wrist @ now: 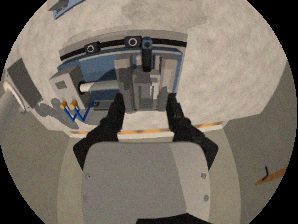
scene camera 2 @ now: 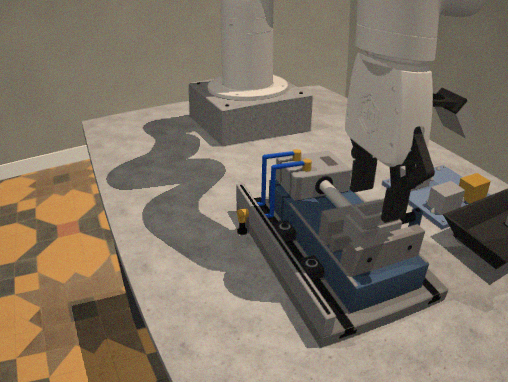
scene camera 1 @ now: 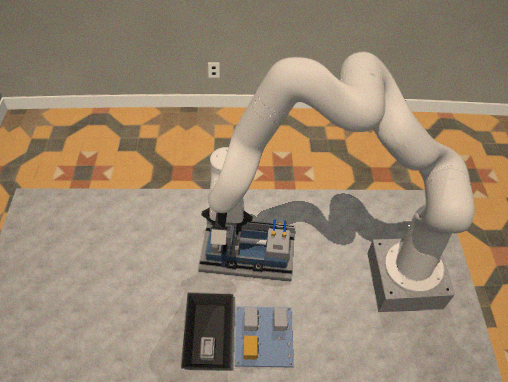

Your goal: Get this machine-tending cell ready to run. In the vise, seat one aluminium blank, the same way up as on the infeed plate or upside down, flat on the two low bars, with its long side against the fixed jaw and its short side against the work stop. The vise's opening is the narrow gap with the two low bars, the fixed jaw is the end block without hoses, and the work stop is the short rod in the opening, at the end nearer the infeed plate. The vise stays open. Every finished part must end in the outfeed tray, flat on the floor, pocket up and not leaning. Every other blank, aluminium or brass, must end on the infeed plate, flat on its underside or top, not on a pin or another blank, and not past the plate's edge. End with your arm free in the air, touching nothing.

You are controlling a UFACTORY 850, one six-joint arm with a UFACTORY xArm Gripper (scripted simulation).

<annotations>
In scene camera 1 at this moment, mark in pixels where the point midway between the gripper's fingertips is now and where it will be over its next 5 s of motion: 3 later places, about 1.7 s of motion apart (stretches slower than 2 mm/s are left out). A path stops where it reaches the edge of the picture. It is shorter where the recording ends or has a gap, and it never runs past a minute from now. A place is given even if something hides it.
The gripper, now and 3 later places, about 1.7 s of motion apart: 227, 230; 226, 232; 226, 226; 208, 295
</annotations>
